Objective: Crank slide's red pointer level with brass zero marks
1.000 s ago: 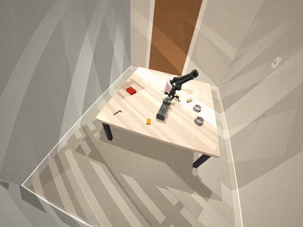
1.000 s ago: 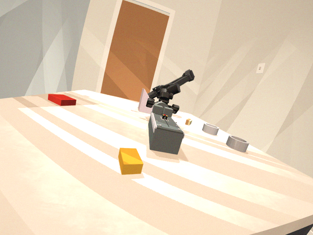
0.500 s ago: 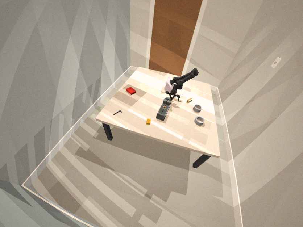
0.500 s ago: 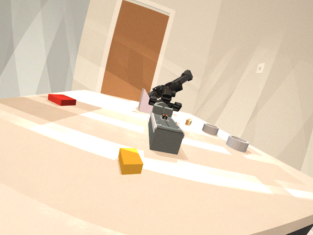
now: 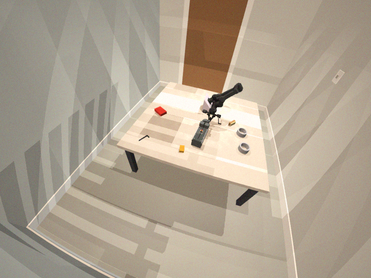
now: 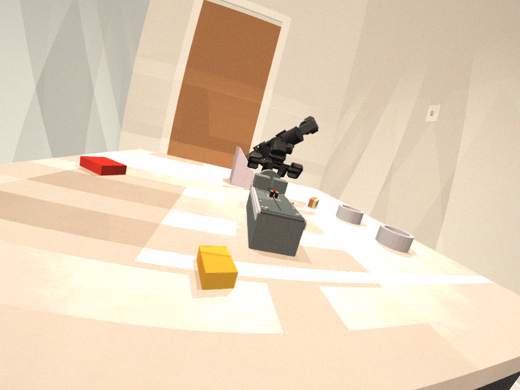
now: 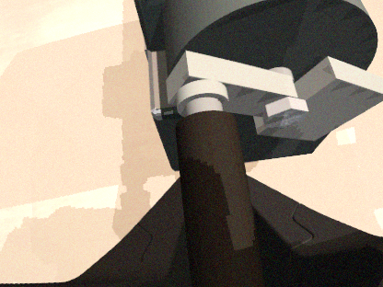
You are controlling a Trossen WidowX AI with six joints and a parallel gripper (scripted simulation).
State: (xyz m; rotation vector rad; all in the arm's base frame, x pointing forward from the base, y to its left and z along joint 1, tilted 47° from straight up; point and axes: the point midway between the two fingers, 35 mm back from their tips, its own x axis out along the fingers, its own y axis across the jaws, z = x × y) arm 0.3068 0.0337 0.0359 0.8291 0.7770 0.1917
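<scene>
My gripper tip is 150 mm short of the red pointer, 50 mm to the left of it and 10 mm below it. Round my gripper tip: dark brown crank handle: 20 mm behind, 30 mm above; then yellow block: 360 mm ahead, 170 mm to the right, 60 mm below; then tan block: 150 mm behind, 260 mm to the left, 60 mm below.
</scene>
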